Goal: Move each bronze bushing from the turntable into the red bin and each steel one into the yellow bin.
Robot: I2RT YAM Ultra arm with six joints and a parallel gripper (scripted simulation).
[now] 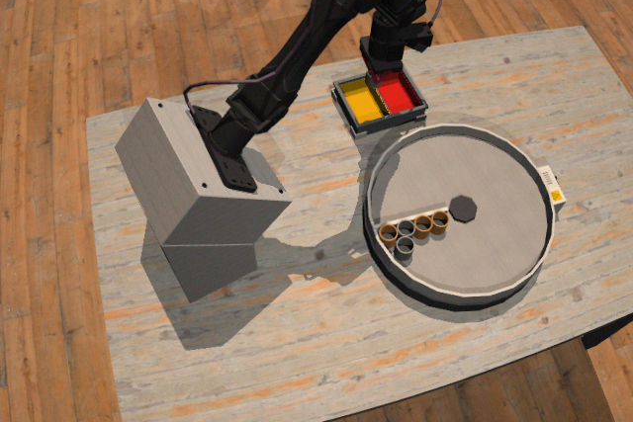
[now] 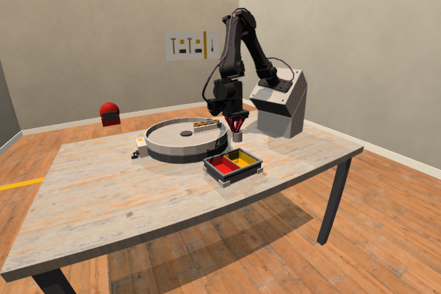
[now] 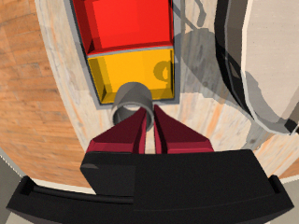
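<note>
Right now the two-part bin tray is 13 cm below my hand, 3 cm to the left of it and 3 cm ahead of it. Also, from my hand: red bin: 14 cm below, 8 cm ahead, 3 cm to the left; turntable: 32 cm to the right, 10 cm below, 7 cm ahead; yellow bin: 14 cm below, 3 cm to the left, 1 cm behind.
</note>
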